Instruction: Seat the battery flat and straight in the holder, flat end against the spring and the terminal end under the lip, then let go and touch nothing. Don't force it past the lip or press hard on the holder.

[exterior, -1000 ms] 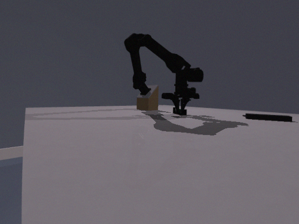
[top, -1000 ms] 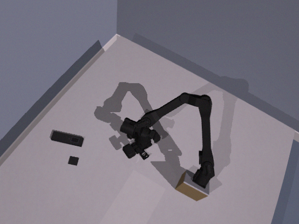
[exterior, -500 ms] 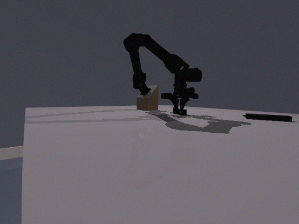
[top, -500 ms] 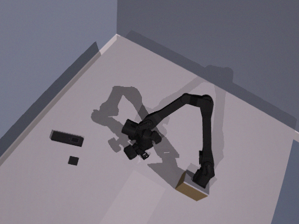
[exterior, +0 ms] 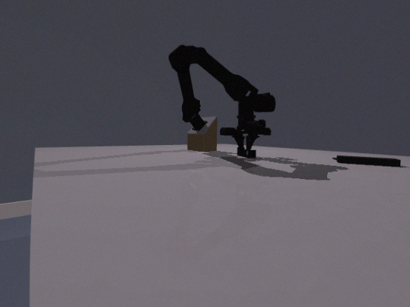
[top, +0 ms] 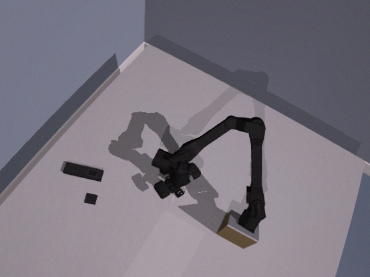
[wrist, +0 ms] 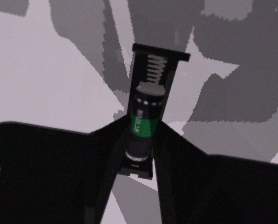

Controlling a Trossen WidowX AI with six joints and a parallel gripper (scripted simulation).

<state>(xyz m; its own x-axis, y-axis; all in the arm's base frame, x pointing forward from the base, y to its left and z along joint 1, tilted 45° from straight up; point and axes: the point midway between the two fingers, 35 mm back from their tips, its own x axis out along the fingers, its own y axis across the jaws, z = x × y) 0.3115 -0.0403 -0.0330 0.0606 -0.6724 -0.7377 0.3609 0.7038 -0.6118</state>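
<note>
My gripper tip is now 1 cm below the battery. Also, from my gripper tip: long flat black bar 35 cm ahead, 17 cm to the left, 1 cm above; then small black square 25 cm ahead, 24 cm to the left, 1 cm below.
</note>
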